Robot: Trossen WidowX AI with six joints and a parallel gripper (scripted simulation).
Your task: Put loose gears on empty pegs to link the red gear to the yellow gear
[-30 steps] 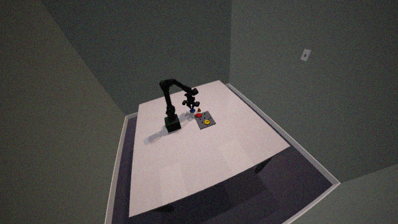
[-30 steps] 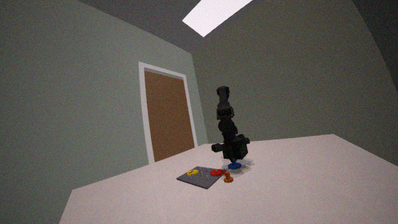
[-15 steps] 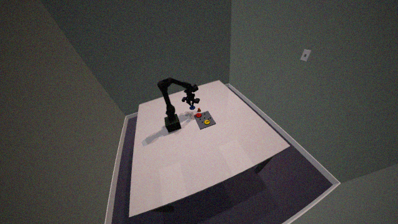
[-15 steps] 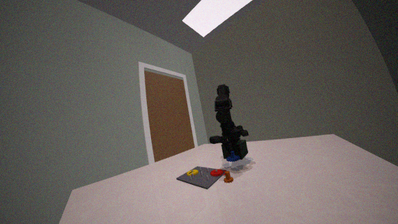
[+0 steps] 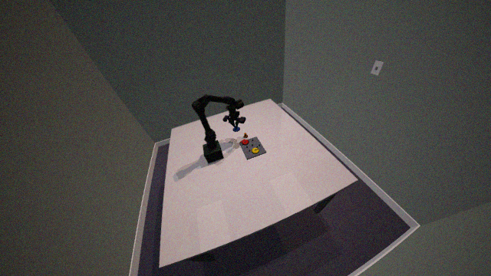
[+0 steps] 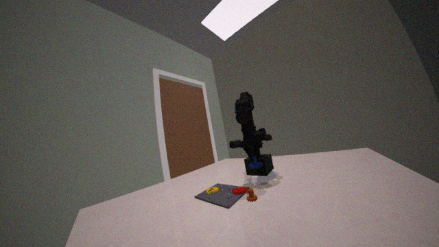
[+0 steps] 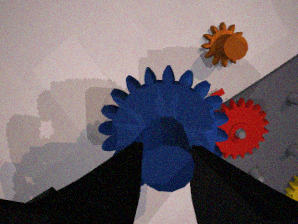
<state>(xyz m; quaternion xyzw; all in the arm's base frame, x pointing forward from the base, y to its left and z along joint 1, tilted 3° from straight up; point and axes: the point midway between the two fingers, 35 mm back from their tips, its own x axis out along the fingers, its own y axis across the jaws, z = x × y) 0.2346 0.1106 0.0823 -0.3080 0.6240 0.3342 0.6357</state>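
My gripper tip is now 70 mm short of the orange gear and 130 mm above it. From my gripper tip the other things lie so: blue gear (10 mm below); red gear (40 mm ahead, 80 mm to the right, 130 mm below).
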